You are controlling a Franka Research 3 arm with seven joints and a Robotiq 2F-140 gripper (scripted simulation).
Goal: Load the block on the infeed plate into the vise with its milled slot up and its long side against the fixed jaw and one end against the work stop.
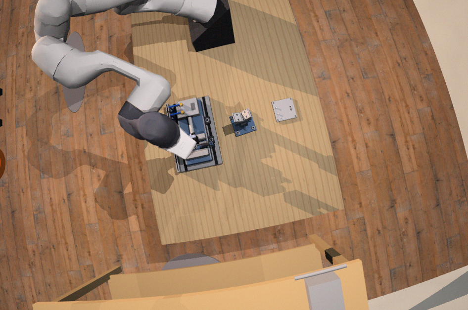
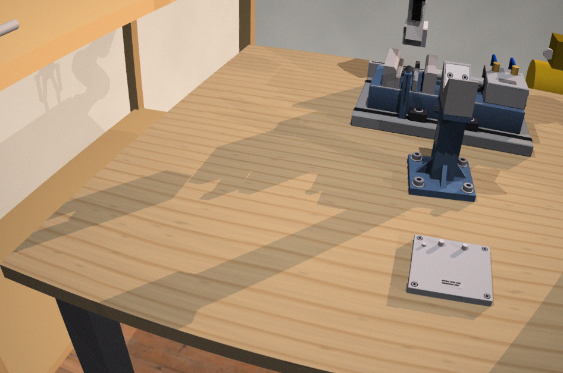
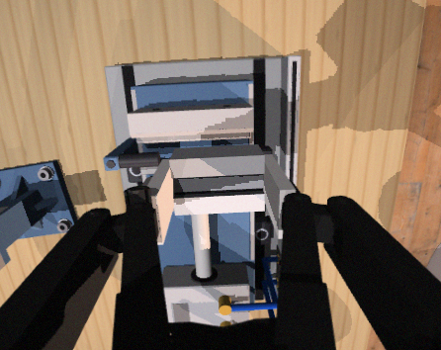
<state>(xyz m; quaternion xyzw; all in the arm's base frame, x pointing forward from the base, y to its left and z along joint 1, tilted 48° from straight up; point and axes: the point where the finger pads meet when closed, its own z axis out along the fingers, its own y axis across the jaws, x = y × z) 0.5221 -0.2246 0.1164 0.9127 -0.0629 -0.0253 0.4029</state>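
Now: hand 30 mm short of the fixed jaw, 20 mm to the right of it and 90 mm above it. The rest, counted from my hand: work stop: 10 mm ahead, 70 mm to the left, 80 mm below; then moving jaw: 30 mm behind, 20 mm to the left, 90 mm below; then part: 20 mm below.
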